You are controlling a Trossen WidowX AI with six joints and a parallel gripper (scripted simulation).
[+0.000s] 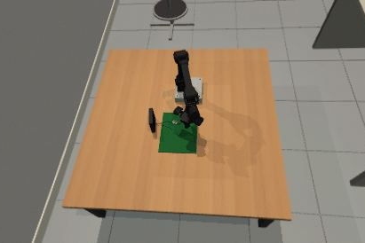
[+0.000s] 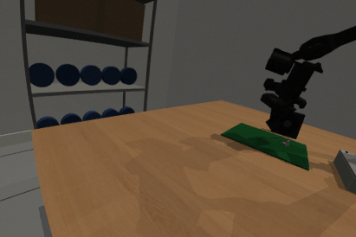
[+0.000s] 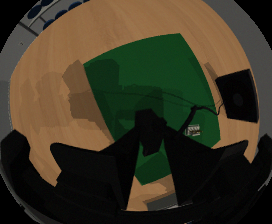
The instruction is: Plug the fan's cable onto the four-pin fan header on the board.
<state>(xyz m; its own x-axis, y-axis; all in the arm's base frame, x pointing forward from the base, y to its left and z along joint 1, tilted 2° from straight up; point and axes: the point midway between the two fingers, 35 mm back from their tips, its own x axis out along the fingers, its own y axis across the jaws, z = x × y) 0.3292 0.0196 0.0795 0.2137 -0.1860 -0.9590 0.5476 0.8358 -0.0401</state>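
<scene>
Right now the green board is 6 cm to the right of my gripper tip and 11 cm below it. Also, from my gripper tip: dark plug 1 cm to the left, 1 cm below; then black fan 8 cm behind, 22 cm to the right, 3 cm below.
</scene>
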